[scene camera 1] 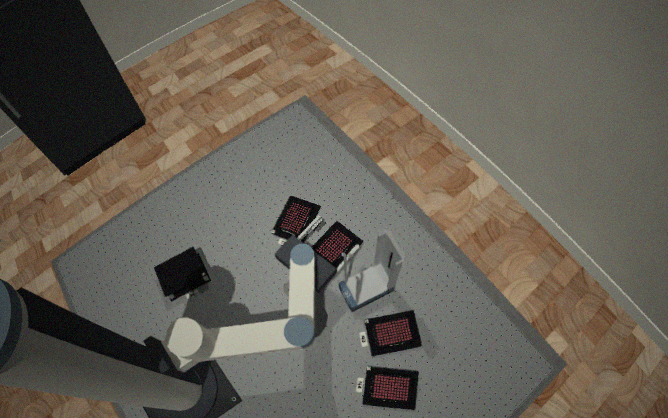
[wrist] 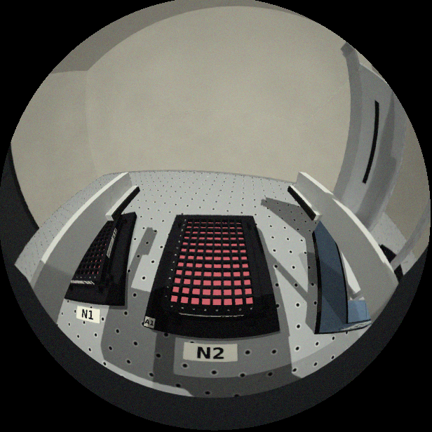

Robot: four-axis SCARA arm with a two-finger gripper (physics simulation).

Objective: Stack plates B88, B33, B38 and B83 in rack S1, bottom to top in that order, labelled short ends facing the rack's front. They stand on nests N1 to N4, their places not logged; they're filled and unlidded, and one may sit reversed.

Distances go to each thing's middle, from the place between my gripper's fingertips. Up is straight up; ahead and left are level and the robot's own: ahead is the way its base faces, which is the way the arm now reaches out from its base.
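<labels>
From my hand: nest N2 (wrist: 193, 327), 2 cm behind, 9 cm below; nest N1 (wrist: 115, 293), 17 cm to the left, 7 cm behind, 9 cm below; nest N3 (scene camera 1: 374, 352), 36 cm to the right, 6 cm behind, 9 cm below. Going by their middles, of the things named here: nest N2 nearest to my hand, nest N3 farthest from it.
</labels>
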